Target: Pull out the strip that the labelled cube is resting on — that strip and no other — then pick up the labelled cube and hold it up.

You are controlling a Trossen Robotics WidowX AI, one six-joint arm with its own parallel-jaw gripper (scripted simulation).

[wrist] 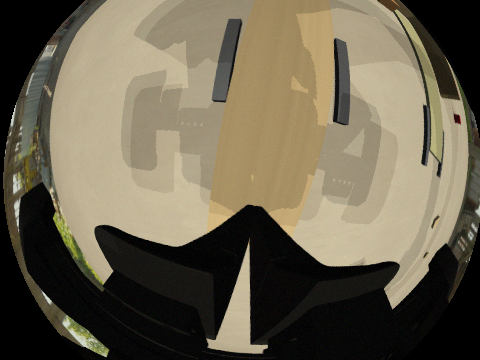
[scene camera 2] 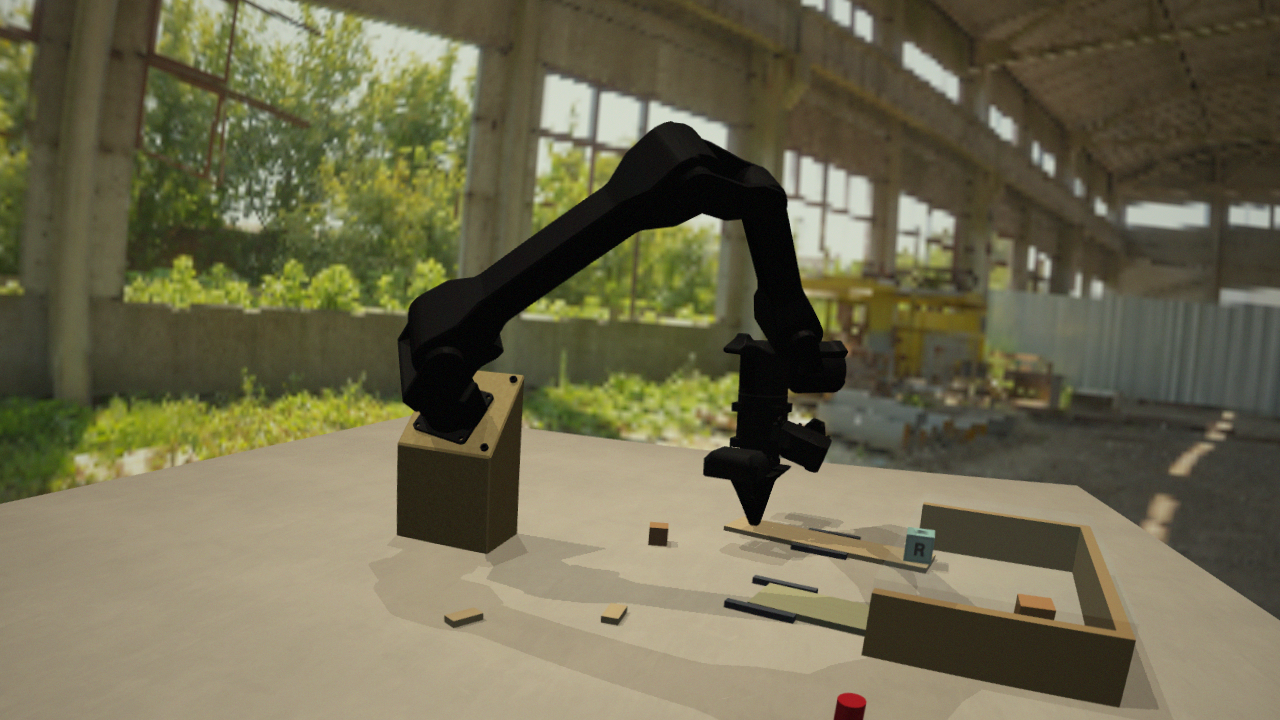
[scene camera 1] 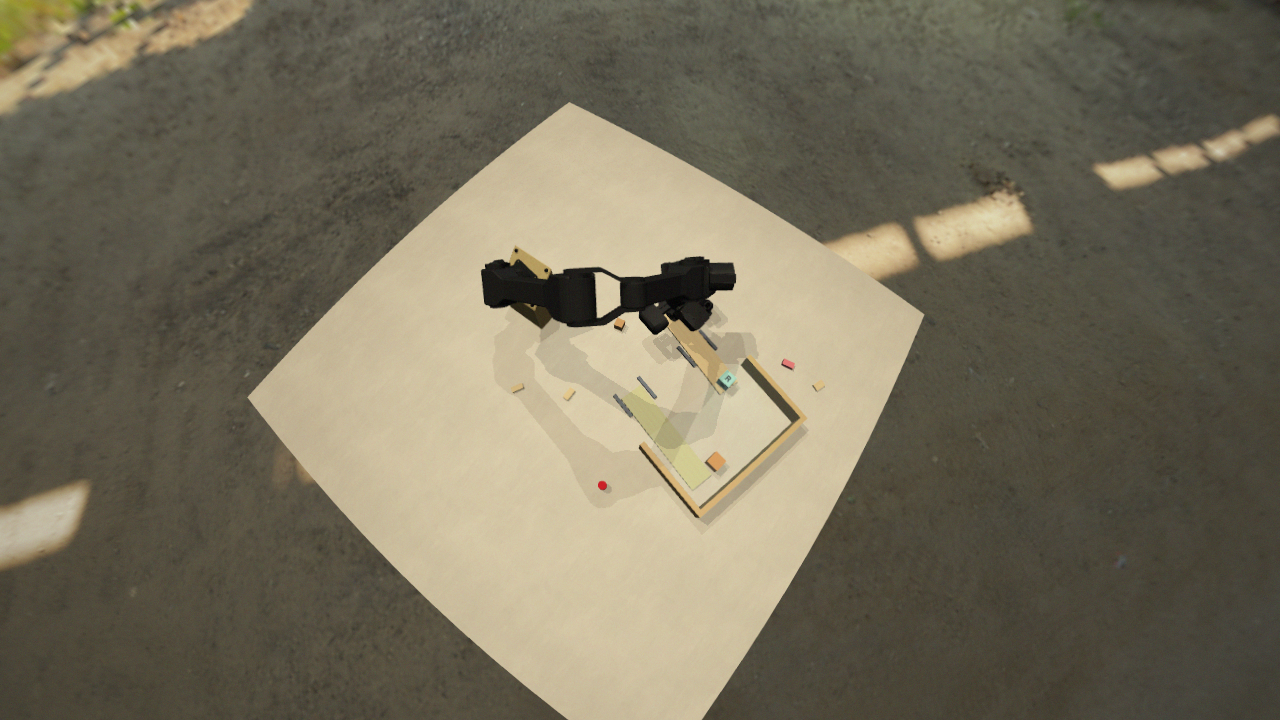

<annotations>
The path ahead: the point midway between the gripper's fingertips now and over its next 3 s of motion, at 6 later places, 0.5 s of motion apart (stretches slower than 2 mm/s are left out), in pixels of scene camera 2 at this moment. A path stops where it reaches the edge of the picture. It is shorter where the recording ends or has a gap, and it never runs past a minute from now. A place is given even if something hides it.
The gripper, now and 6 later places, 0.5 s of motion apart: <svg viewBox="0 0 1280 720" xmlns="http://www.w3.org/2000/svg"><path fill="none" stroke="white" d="M754 524L736 520L719 517L708 509L737 487L784 490L837 492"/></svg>
</annotations>
